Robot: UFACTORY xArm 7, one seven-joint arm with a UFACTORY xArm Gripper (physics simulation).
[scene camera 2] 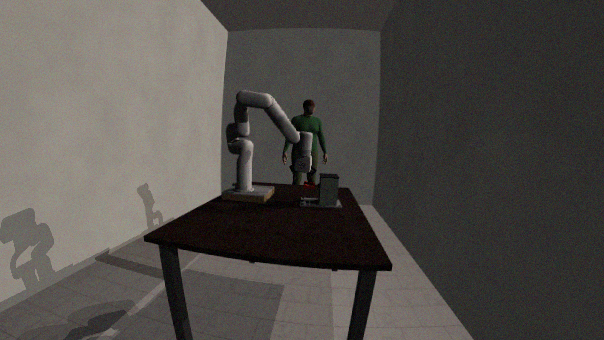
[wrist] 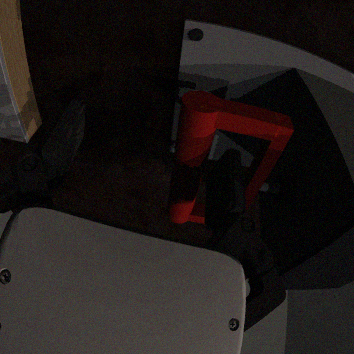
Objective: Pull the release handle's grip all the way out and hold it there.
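The red release handle (scene camera 2: 310, 185) (wrist: 197, 131) shows in the wrist view as a frame with a thick round grip on its left side and a bar nearer the dark housing (scene camera 2: 328, 190) (wrist: 305, 165). My gripper (scene camera 2: 303, 173) (wrist: 152, 138) is open and empty, pointing down at the handle. In the wrist view its right finger lies over the frame's opening, between grip and bar, and hides part of the frame. Its left finger is well to the left of the grip. Contact between finger and handle cannot be told. In the scene view the housing partly hides the handle.
The housing stands on a light base plate (scene camera 2: 337, 205) (wrist: 220, 47) with bolts, on the dark table (scene camera 2: 280, 230). The arm's wooden-edged base board (scene camera 2: 245, 197) (wrist: 20, 75) is to the left. A person in green (scene camera 2: 308, 125) stands behind the table.
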